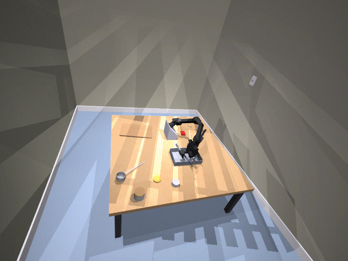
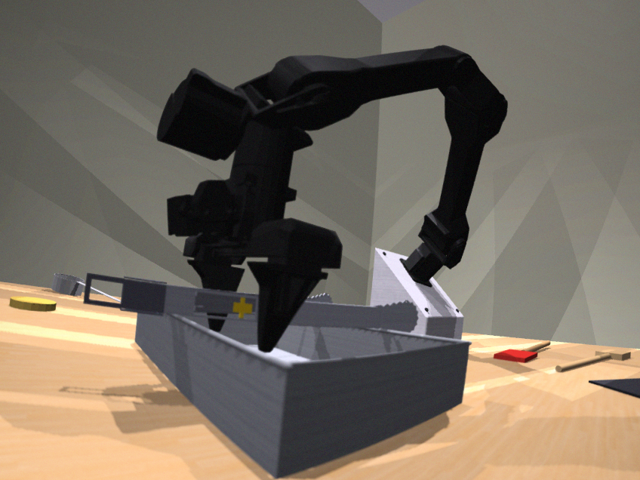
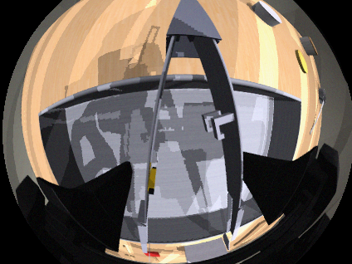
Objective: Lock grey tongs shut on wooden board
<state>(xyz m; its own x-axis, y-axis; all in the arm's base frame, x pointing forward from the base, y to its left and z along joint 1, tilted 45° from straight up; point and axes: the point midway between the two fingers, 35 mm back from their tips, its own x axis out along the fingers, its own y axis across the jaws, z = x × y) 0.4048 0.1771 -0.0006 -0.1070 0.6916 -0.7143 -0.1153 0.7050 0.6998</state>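
My gripper tip is now 40 mm past the roasting tin and 10 mm above it. The rest, counted from my gripper tip: red spatula (540 mm behind, 80 mm to the left, 30 mm below); then white disc (280 mm ahead, 170 mm to the right, 20 mm below); then yellow disc (320 mm to the right, 230 mm ahead, 30 mm below).
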